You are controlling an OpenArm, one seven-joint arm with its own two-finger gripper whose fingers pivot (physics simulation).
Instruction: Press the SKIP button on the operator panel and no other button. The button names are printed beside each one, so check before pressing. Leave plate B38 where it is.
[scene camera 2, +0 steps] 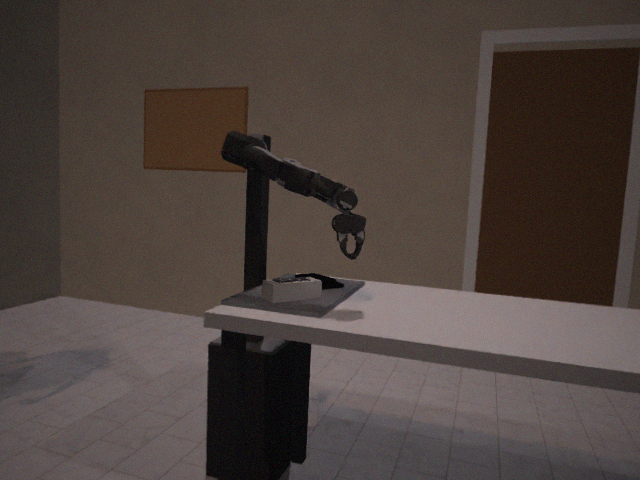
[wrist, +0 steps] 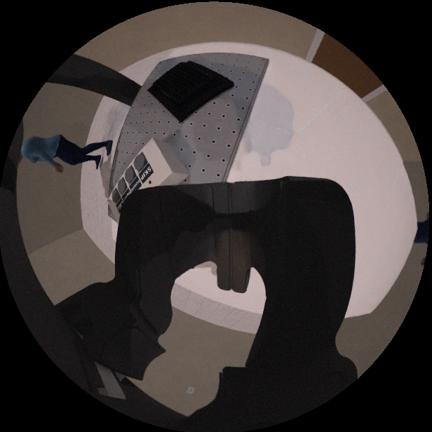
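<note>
The operator panel (scene camera 2: 292,290) (wrist: 170,161) is a pale box on the grey perforated board (scene camera 2: 334,298) (wrist: 207,134). In the wrist view its top carries a row of dark round buttons with black labels. The SKIP label (wrist: 145,173) is readable beside the button (wrist: 141,159) at the row's upper right end. The other labels are too small to read surely, and the gripper hides part of the panel. My gripper (scene camera 2: 352,256) (wrist: 237,238) is shut and empty, fingertips down, high above the table and to the right of the panel in the scene view. No B38 marking is readable.
A black ribbed block (scene camera 2: 324,280) (wrist: 187,90) lies on the board beyond the panel. The board lies at one end of the white table (scene camera 2: 465,320) (wrist: 325,150). A person in blue (wrist: 70,150) shows beyond the table's edge, and part of another (wrist: 423,232) at the right.
</note>
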